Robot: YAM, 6 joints.
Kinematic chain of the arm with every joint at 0, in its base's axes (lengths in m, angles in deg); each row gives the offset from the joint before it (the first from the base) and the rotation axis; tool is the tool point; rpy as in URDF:
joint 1: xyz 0 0 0.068 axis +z
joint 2: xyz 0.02 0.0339 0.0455 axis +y
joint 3: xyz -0.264 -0.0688 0 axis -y
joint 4: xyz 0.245 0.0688 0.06 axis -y
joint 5: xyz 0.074 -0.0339 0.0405 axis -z
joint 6: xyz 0.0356 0 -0.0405 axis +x
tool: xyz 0 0 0 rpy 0 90 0
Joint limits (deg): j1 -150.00..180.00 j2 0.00..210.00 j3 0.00..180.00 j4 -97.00..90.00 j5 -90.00..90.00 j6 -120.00..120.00
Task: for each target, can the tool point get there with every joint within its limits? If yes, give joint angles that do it. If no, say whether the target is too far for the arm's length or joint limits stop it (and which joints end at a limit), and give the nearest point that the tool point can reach.
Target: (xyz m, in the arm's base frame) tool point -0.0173 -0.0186 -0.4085
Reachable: no: joint limits stop it (at a limit: joint 2) | nearest point -0.0469 -0.0504 -0.3325 | short by 0.088 m
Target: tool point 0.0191 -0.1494 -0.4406
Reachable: no: joint limits stop it (at a limit: joint 2) | nearest point 0.0212 -0.1654 -0.3710 | short by 0.071 m
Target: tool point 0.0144 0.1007 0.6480
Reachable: yes | joints -117.17 60.51 148.48 -46.37 68.65 -85.78
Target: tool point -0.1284 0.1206 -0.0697
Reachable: yes | joints 148.02 146.63 33.26 5.54 74.22 -27.37
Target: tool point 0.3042 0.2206 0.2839
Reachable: yes | joints 30.83 98.05 61.06 42.68 -70.41 -28.40
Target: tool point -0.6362 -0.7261 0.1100
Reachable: no: too far | nearest point -0.4256 -0.4858 0.1112 | short by 0.320 m
